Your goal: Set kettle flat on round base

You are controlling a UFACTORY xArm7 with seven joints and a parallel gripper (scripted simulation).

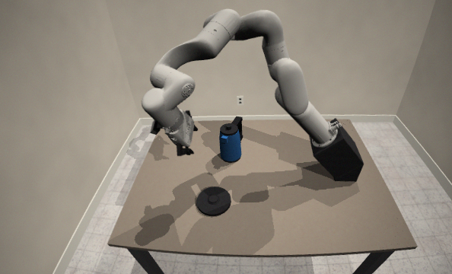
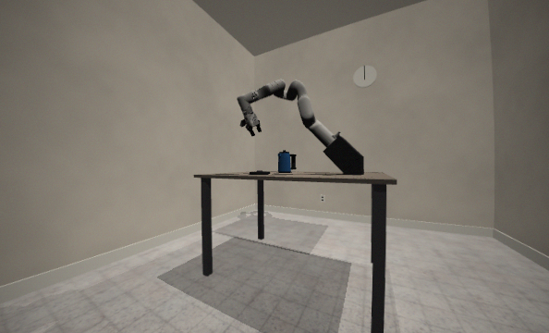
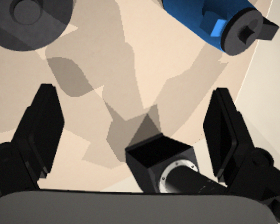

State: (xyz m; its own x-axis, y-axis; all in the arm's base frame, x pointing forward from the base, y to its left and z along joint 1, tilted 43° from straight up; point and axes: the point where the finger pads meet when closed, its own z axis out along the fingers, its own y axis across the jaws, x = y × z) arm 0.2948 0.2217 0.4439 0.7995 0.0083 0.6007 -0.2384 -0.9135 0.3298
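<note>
Right now my hand is 60 mm past the blue kettle, 310 mm to the left of it and 220 mm above it. From my hand the other things lie so: black round base: 60 mm behind, 30 mm to the left, 300 mm below.
</note>
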